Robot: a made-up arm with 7 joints.
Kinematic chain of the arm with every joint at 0, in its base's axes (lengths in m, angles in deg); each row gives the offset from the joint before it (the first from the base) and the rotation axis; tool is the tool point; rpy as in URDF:
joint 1: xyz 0 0 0.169 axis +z
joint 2: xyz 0 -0.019 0.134 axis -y
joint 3: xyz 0 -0.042 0.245 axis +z
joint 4: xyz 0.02 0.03 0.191 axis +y
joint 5: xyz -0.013 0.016 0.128 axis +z
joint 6: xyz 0 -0.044 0.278 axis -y
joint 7: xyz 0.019 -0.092 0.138 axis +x
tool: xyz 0 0 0 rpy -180 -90 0
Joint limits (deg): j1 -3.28..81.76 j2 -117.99..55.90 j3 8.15..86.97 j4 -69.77..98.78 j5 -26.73..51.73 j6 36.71..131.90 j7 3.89..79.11
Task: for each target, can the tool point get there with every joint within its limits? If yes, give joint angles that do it. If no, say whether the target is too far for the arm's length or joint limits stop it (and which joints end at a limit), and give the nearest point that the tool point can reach.
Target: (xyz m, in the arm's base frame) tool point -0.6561 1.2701 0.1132
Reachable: no: too far | nearest point -0.2572 0.8249 0.1758 | short by 0.601 m
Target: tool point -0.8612 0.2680 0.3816
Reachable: no: joint limits stop it (at a limit: joint 1, joint 2, joint 3, joint 5) | nearest point -0.8119 -0.0783 0.4346 | short by 0.354 m
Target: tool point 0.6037 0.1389 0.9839
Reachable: yes | joints 3.30 -23.66 46.95 43.72 4.79 44.87 64.92
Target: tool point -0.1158 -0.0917 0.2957
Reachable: no: joint limits stop it (at a limit: joint 3, joint 4, joint 5, joint 6) | nearest point -0.4156 -0.3291 0.2768 | short by 0.383 m
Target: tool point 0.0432 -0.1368 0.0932
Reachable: no: joint limits stop it (at a limit: joint 1, joint 2, joint 3, joint 4, joint 5, joint 6) | nearest point 0.1462 -0.1488 -0.1818 | short by 0.294 m
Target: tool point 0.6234 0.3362 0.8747
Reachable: yes | joints 54.08 -45.72 66.32 -23.32 30.79 67.12 24.28
